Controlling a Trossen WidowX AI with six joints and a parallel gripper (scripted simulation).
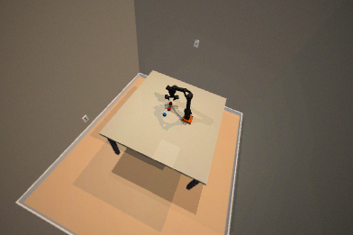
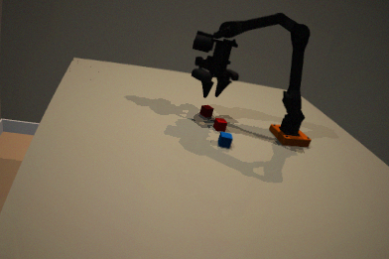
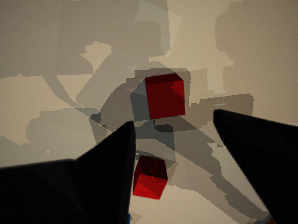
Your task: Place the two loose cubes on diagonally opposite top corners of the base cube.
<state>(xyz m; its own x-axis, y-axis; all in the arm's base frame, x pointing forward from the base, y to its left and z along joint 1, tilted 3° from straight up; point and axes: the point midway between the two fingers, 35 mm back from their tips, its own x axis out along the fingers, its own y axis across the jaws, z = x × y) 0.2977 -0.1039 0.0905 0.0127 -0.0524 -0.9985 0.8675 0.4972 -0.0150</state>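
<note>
Right now the blue cube is 210 mm to the left of my gripper tip, 60 mm below it and 10 mm behind it.
</note>
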